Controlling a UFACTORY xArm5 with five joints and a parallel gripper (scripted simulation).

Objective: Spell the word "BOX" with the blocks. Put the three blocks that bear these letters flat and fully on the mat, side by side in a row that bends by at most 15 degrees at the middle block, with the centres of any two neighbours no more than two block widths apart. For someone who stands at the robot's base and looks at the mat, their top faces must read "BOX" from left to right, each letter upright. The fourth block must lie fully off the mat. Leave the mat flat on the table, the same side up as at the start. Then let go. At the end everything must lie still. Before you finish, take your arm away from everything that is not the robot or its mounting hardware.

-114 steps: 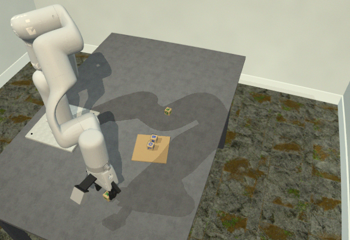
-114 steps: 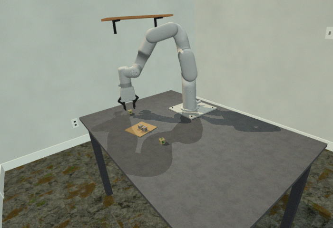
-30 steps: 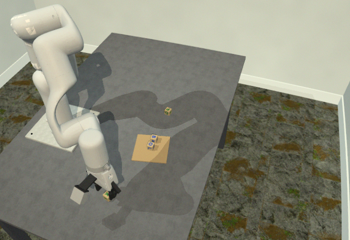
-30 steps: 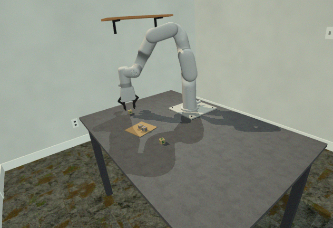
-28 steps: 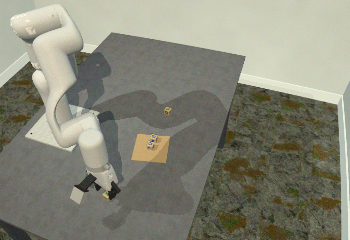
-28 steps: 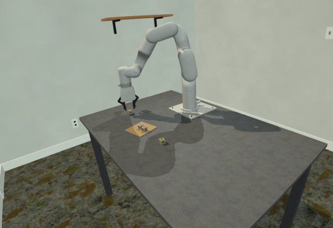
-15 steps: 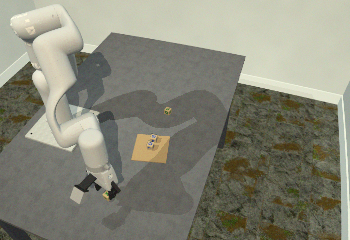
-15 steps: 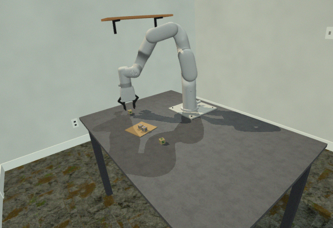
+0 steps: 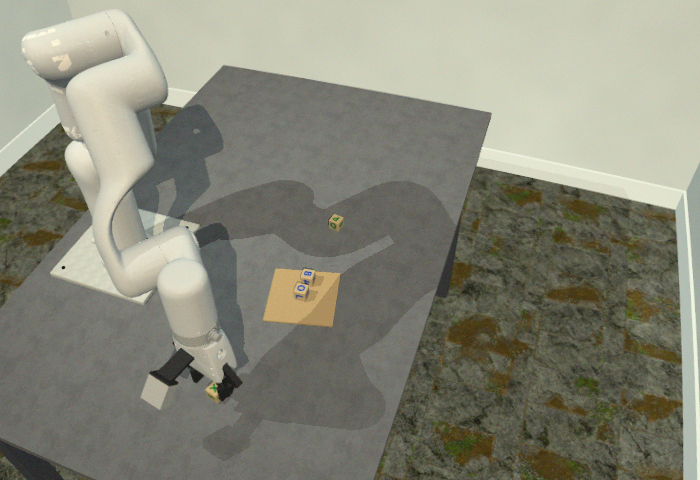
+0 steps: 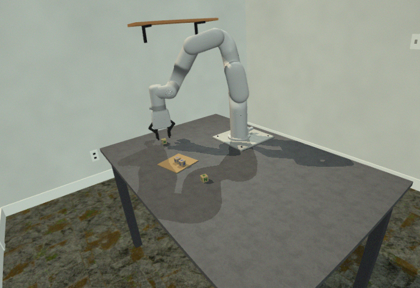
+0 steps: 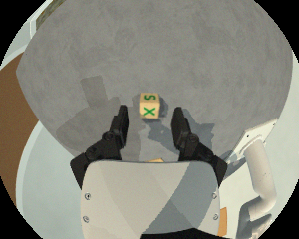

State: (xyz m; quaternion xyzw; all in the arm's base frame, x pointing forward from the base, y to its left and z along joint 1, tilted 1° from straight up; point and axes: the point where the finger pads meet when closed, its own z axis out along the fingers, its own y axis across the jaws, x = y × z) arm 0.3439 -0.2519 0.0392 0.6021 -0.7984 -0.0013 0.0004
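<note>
The X block is 4 cm below my hand. The rest, counted from my hand: B block (31 cm to the left, 6 cm ahead, 3 cm below); then tan mat (27 cm to the left, 7 cm ahead, 5 cm below); then O block (26 cm to the left, 6 cm ahead, 3 cm below).
</note>
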